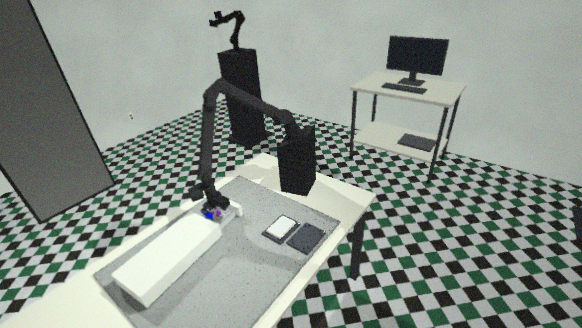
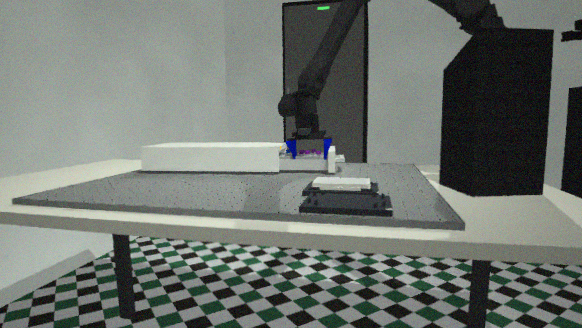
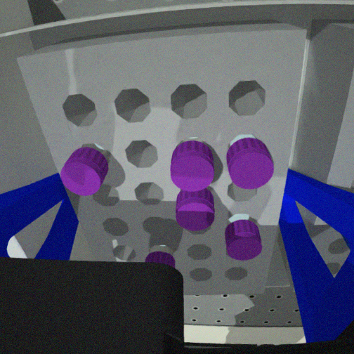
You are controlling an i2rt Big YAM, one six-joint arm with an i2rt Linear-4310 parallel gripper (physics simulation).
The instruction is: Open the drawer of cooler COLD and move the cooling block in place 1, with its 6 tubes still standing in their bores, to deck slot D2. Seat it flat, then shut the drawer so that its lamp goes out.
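Places are measured from the arm's base along level axes (x right, y up, z back), in centimetres.
Pixels of known places: gripper, fingertip midpoint: (image 1: 218, 215); arm's base, link origin: (image 1: 295, 135) (image 2: 494, 52).
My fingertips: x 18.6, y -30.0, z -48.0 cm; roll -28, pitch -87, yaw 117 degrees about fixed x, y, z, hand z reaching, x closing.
Observation:
Ahead of a thing's pixels: the offset from my fingertips to its top centre. "spot": to the spot under its first point. Level surfaces: height alone.
Cooler COLD is a long white box (image 1: 167, 250) (image 2: 210, 158). Its drawer stands open at the right end, with the white drawer front {dx +0.2, dy +4.5, dz +6.9 cm} (image 2: 331, 160) away from the box. In the drawer a grey cooling block (image 3: 160, 67) has rows of bores; several purple-capped tubes (image 3: 192, 167) {dx -1.1, dy +3.9, dz -0.8 cm} (image 2: 310, 151) stand in it. My gripper (image 1: 215, 212) (image 2: 311, 155) (image 3: 178, 176) is open, its blue fingers down on opposite sides of the block; contact cannot be told. A dark deck slot {spot: dx -47.6, dy -1.4, dz +12.1 cm} (image 1: 306, 238) (image 2: 345, 204) is bare. No slot label is readable.
Beside the bare slot, a second dark slot {spot: dx -30.0, dy -1.4, dz +4.2 cm} (image 1: 267, 234) carries a white plate {dx -33.0, dy +0.0, dz +11.4 cm} (image 1: 282, 226) (image 2: 341, 183). Both are on the grey perforated board {dy -2.6 cm} (image 1: 245, 295) (image 2: 200, 195). The arm's black pedestal (image 1: 296, 167) (image 2: 495, 115) stands at the table's end. Another bored piece (image 3: 340, 246) shows beyond the right finger.

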